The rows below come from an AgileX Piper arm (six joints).
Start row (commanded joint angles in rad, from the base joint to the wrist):
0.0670, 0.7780, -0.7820, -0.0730, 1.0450, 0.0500
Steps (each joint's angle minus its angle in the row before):
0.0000, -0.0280, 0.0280, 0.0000, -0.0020, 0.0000
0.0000, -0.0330, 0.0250, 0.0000, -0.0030, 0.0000
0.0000, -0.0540, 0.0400, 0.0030, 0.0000, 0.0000
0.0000, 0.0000, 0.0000, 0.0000, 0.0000, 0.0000
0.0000, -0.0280, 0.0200, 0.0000, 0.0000, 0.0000
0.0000, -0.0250, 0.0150, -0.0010, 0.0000, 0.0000
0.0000, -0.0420, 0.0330, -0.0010, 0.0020, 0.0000
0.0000, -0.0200, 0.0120, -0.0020, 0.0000, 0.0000
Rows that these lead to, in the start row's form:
0.0670, 0.7500, -0.7540, -0.0730, 1.0430, 0.0500
0.0670, 0.7170, -0.7290, -0.0730, 1.0400, 0.0500
0.0670, 0.6630, -0.6890, -0.0700, 1.0400, 0.0500
0.0670, 0.6630, -0.6890, -0.0700, 1.0400, 0.0500
0.0670, 0.6350, -0.6690, -0.0700, 1.0400, 0.0500
0.0670, 0.6100, -0.6540, -0.0710, 1.0400, 0.0500
0.0670, 0.5680, -0.6210, -0.0720, 1.0420, 0.0500
0.0670, 0.5480, -0.6090, -0.0740, 1.0420, 0.0500

